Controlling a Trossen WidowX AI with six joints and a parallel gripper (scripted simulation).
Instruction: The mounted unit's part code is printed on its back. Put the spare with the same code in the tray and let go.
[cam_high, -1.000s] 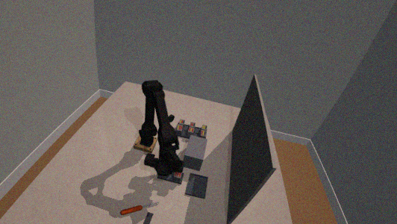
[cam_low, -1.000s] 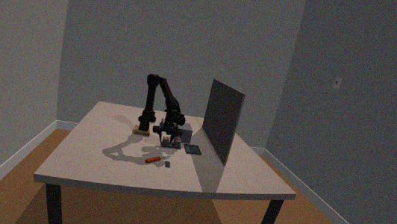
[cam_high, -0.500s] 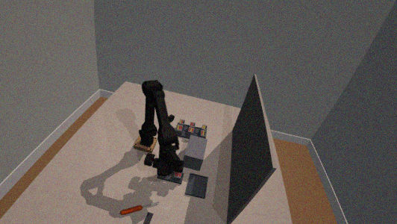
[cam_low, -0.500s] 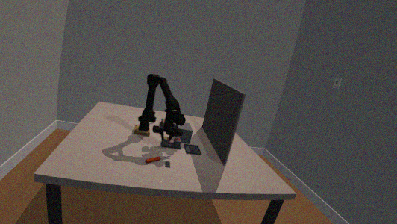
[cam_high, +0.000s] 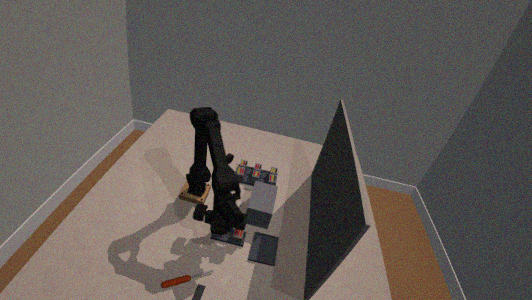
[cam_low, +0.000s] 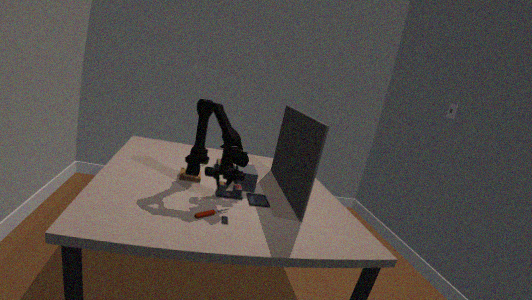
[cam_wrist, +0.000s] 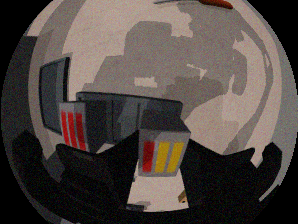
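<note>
Now: the dark grey tray 18 cm ahead of my gripper tip, 2 cm to the right of it and 2 cm below it. Also, from my gripper tip: light grey mounted unit 17 cm to the left, 14 cm ahead, 3 cm above; then dark panel 37 cm ahead, 20 cm above, 15 cm to the left.
</note>
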